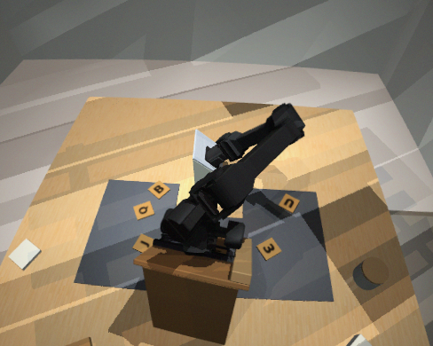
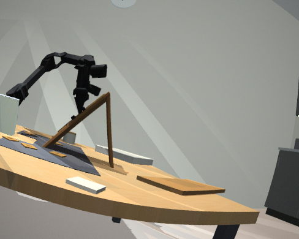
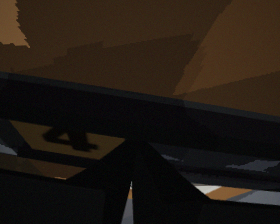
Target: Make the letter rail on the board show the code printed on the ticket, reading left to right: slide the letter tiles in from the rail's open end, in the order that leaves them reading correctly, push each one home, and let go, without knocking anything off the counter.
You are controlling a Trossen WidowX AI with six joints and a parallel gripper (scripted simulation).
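Now: gripper tip 190 mm past the q tile, 220 mm to the left of it and 170 mm above it. Round my gripper tip: tile marked 4: 10 mm ahead, 30 mm to the left; then dark mat: 150 mm behind, 170 mm below; then white ticket: 60 mm behind, 30 mm to the right, 80 mm below.
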